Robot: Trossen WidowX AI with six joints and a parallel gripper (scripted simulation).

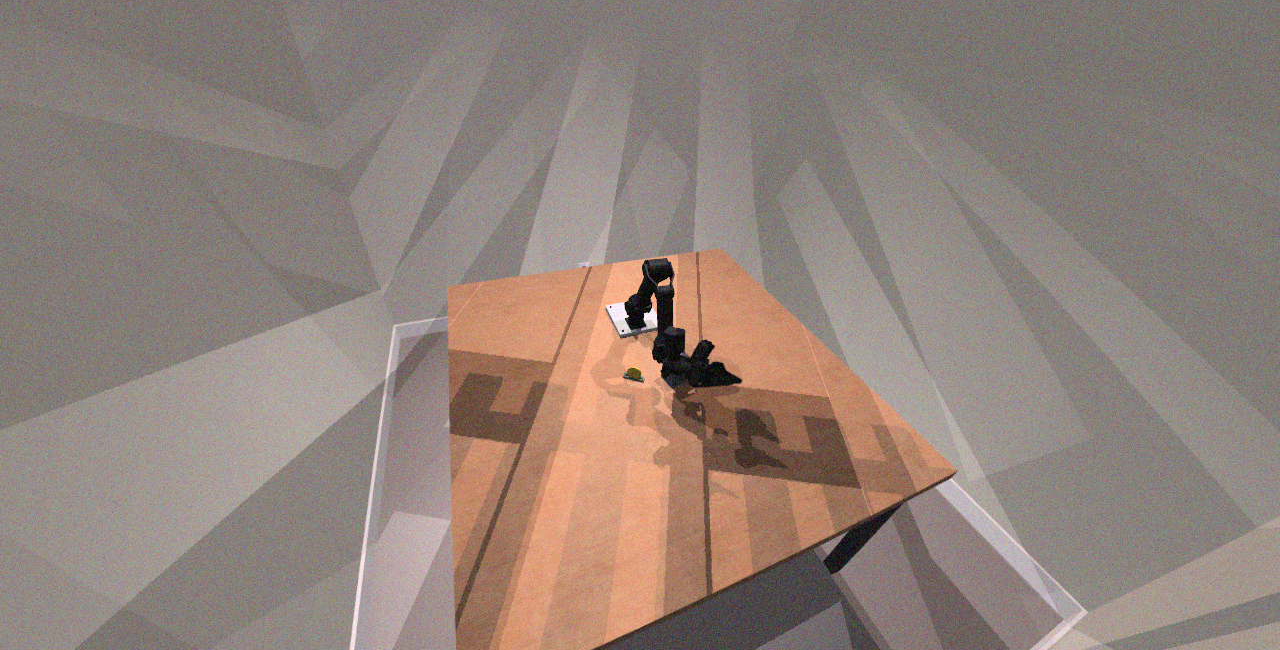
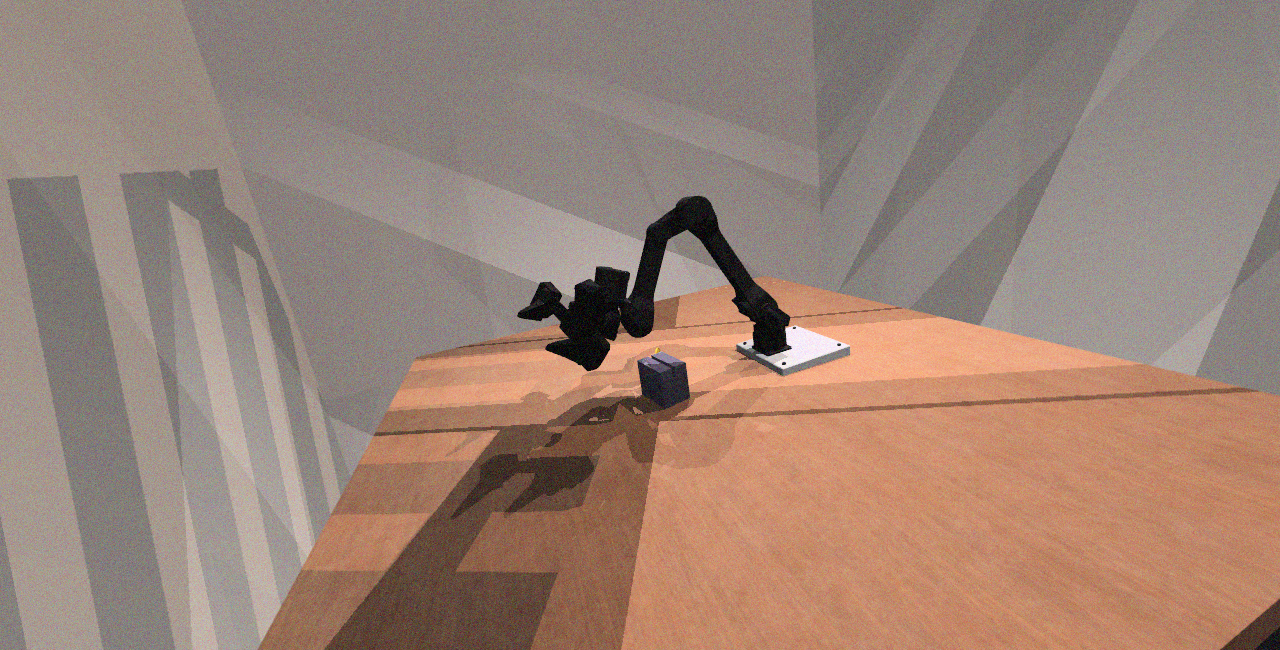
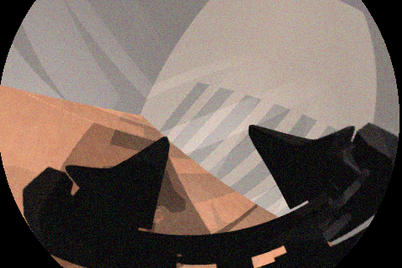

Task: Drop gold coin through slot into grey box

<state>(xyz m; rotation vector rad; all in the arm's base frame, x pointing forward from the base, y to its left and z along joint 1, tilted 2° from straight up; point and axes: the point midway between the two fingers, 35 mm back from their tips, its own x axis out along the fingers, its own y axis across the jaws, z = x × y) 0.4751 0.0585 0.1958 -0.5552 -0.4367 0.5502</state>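
The gold coin is 270 mm behind my gripper tip, 180 mm below it and 170 mm to the right of it.
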